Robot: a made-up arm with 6 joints. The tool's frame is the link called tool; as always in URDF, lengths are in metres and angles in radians. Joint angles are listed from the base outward. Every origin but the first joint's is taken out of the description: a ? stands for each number. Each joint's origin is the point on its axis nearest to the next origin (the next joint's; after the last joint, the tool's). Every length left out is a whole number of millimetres.
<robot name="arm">
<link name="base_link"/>
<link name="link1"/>
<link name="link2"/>
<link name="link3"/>
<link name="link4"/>
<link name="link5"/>
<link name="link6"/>
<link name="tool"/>
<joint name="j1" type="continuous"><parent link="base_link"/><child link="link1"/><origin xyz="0.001 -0.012 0.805" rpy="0 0 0"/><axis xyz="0 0 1"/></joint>
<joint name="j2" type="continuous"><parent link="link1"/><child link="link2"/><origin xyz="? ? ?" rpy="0 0 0"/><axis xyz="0 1 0"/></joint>
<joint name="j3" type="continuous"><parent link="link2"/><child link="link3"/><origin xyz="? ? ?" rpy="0 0 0"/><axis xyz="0 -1 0"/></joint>
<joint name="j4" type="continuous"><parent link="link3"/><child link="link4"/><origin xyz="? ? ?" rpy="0 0 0"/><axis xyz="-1 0 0"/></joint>
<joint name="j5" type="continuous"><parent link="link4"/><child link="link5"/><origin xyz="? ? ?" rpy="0 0 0"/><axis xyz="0 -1 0"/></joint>
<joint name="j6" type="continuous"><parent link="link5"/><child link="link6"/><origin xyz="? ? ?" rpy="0 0 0"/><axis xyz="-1 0 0"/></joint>
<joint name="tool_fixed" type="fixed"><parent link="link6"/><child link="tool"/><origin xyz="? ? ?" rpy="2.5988 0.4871 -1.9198"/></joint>
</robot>
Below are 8 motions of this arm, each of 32 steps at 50 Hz.
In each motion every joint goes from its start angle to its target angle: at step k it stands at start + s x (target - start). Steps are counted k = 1, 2, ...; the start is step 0. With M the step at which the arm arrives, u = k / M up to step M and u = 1 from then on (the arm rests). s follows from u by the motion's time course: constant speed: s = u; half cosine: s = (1 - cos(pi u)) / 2; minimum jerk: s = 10 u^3 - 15 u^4 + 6 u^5.
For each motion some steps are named. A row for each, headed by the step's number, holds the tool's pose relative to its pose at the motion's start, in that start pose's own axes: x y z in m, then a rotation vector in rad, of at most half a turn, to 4 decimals.
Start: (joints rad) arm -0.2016 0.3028 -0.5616 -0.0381 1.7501 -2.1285
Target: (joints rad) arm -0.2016 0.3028 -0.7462 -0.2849 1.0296 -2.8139
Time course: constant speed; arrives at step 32
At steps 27, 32:
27: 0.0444 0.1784 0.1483 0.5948 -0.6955 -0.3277
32: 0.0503 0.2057 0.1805 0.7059 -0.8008 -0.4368

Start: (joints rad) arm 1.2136 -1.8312 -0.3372 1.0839 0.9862 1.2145
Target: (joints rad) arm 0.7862 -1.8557 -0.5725 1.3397 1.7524 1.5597
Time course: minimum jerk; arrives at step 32
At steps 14, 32:
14: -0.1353 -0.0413 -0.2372 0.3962 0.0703 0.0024
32: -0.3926 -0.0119 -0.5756 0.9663 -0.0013 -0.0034

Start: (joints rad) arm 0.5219 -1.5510 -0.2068 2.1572 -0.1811 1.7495
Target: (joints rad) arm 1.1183 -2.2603 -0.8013 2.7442 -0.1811 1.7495
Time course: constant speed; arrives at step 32
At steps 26, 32:
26: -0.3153 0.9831 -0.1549 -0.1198 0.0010 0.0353
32: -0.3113 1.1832 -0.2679 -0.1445 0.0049 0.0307

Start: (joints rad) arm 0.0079 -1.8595 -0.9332 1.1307 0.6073 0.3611
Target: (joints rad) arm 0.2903 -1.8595 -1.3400 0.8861 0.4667 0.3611
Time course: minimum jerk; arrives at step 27
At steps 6, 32:
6: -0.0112 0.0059 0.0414 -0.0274 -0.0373 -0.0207
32: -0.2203 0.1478 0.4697 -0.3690 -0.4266 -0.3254

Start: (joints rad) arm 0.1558 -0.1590 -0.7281 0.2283 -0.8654 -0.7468
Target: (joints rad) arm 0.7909 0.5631 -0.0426 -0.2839 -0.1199 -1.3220
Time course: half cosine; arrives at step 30
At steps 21, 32:
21: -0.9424 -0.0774 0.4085 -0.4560 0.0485 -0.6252
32: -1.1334 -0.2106 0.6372 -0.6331 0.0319 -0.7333

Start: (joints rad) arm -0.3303 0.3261 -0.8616 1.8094 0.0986 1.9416
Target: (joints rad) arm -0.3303 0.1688 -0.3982 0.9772 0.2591 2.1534
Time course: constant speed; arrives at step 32
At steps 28, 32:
28: -0.0090 0.2573 0.4086 -0.7469 -0.2843 0.1368
32: -0.0005 0.3085 0.4530 -0.8564 -0.3212 0.1788

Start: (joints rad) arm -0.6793 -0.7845 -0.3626 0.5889 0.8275 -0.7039
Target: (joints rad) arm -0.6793 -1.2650 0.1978 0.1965 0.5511 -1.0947
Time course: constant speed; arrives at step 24
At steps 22, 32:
22: -0.6539 0.8498 -0.2795 0.4700 -0.2799 -0.6887
32: -0.7043 0.9513 -0.2706 0.4870 -0.2968 -0.7720

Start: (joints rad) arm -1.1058 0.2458 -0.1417 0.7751 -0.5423 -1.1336
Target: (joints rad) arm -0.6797 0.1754 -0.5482 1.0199 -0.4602 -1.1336
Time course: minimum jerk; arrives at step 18
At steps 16, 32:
16: 0.0869 -0.0569 0.6496 -0.0122 0.6757 0.1155
32: 0.0900 -0.0572 0.6564 -0.0120 0.6839 0.1166

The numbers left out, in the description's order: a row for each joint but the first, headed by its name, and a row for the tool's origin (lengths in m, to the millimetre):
j2: 0.006 0.034 0
j3: 0.028 0 1.536
j4: 1.048 0 0.003
j5: 0 -0.202 -0.001
j6: -0.018 0 -0.029
tool: 0 -0.002 0.017

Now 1 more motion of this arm.
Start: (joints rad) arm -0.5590 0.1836 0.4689 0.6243 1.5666 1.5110
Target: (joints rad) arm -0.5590 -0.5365 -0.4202 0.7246 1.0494 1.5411
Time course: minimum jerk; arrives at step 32
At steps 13, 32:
13: 0.2747 -0.0840 -0.1916 -0.0873 0.0789 -0.1837
32: 0.8652 -0.0029 -0.6530 -0.2398 0.2490 -0.5648

